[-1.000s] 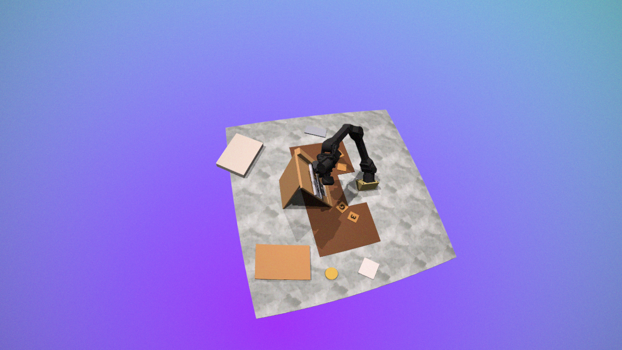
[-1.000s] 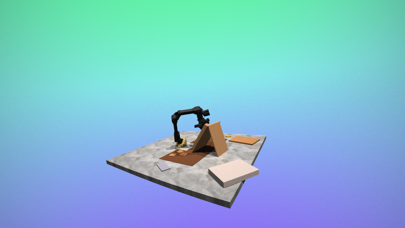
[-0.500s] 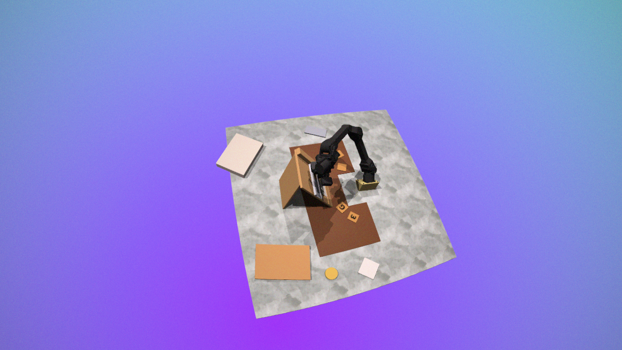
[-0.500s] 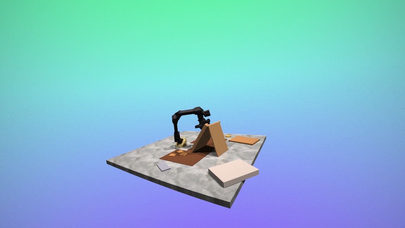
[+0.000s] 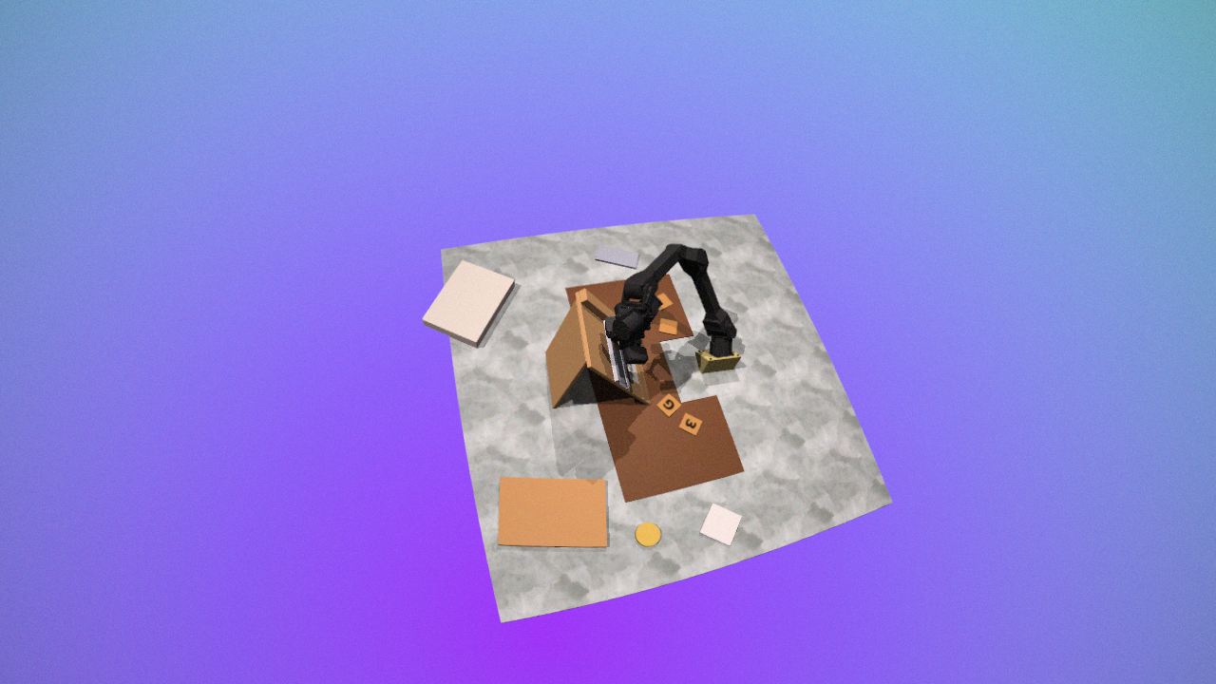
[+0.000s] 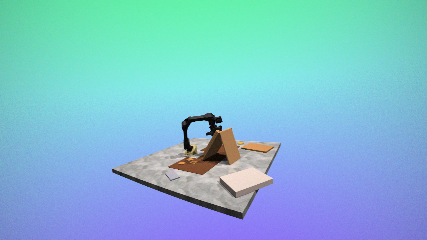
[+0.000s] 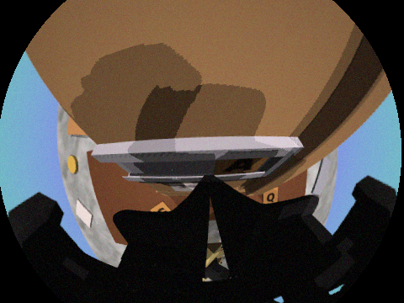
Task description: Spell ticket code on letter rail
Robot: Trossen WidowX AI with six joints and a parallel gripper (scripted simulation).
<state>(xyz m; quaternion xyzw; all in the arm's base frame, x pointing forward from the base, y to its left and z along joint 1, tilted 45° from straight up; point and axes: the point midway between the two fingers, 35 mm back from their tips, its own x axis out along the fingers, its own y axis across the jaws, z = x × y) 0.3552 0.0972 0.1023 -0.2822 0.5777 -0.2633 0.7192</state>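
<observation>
Right now my gripper tip is 90 mm above the white ticket, 40 mm past it and 30 mm to the right of it. Round my gripper tip: grey card: 480 mm to the right, 170 mm below, 120 mm behind; then orange panel: 400 mm to the left, 270 mm ahead, 170 mm below; then brown mat: 170 mm below, 160 mm behind, 10 mm to the left.
</observation>
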